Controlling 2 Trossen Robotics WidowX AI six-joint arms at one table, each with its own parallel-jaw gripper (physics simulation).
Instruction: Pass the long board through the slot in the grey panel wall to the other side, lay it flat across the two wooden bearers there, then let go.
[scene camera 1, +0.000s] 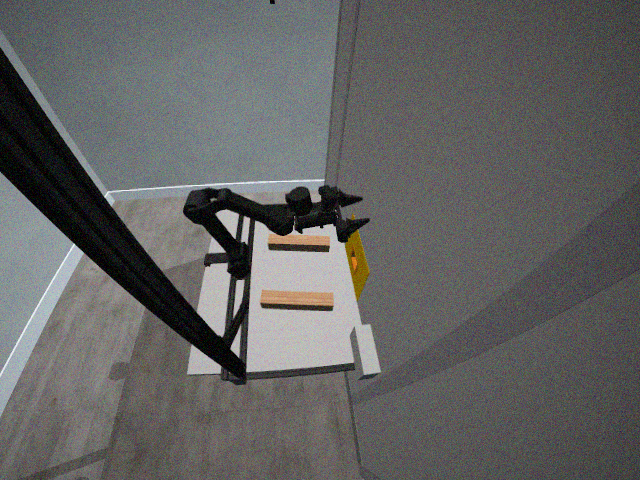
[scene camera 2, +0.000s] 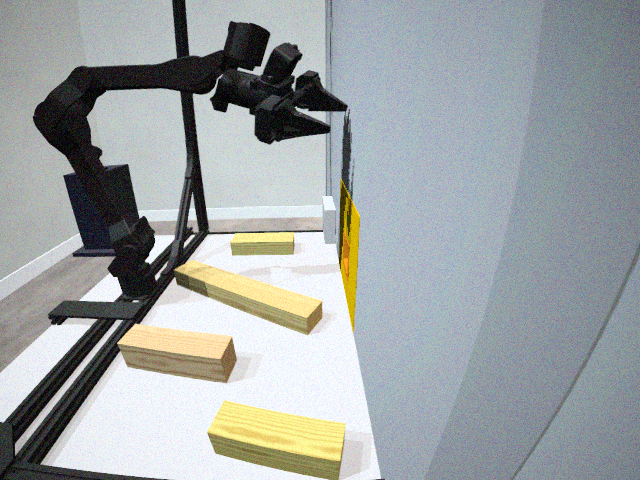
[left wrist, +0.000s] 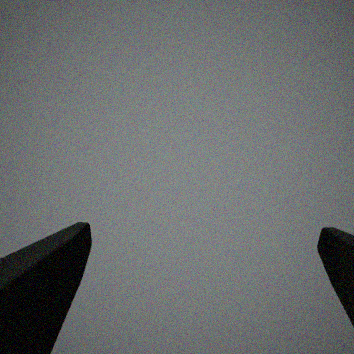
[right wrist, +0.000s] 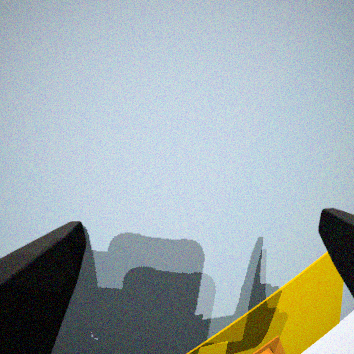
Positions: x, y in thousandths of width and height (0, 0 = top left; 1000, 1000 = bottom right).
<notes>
My left gripper (scene camera 1: 573, 434) is open, with nothing in its grasp. My right gripper (scene camera 2: 530, 247) is open, holding nothing. Also in view: a grey panel wall (scene camera 2: 759, 322).
My left gripper also shows in the left wrist view (left wrist: 583, 668). My right gripper is seen too in the right wrist view (right wrist: 575, 640). The grey panel wall is seen too in scene camera 1 (scene camera 1: 765, 314) and in the right wrist view (right wrist: 561, 428).
</notes>
